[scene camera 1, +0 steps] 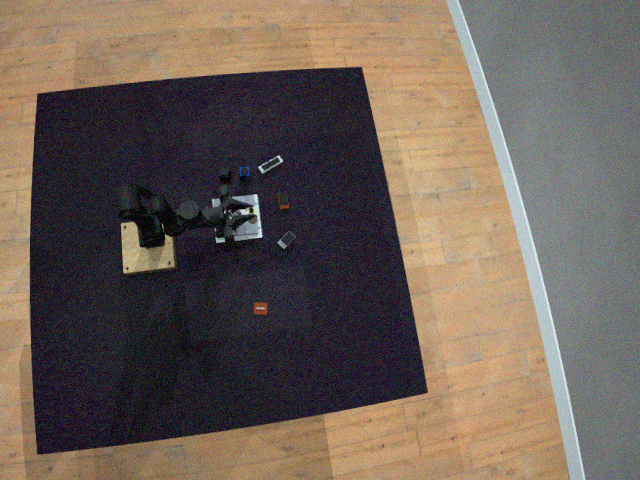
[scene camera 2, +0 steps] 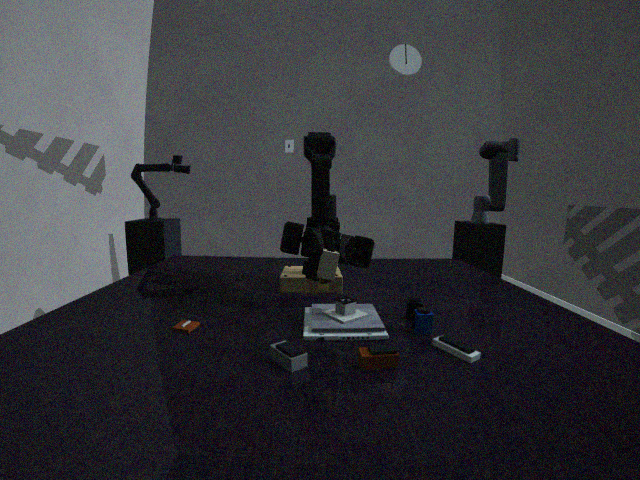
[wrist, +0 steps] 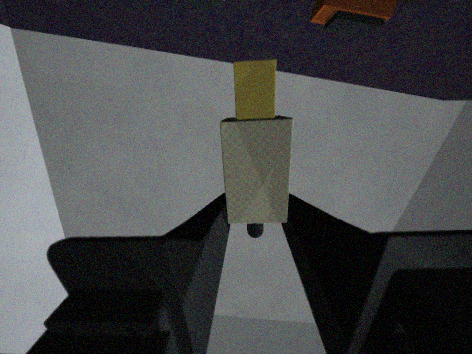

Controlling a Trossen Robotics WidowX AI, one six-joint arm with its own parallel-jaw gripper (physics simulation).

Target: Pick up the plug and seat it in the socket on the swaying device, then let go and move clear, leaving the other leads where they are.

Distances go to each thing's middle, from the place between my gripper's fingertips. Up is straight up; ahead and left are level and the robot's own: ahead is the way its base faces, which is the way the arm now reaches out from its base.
Right now my hand is 130 mm above the device plate (scene camera 2: 345, 315), 60 mm past it and 40 mm to the right of it. Round my hand: cream plug (wrist: 256, 145) (20 mm below, 10 mm behind); orange-and-black lead (wrist: 354, 25) (150 mm below, 110 mm ahead, 70 mm to the left).
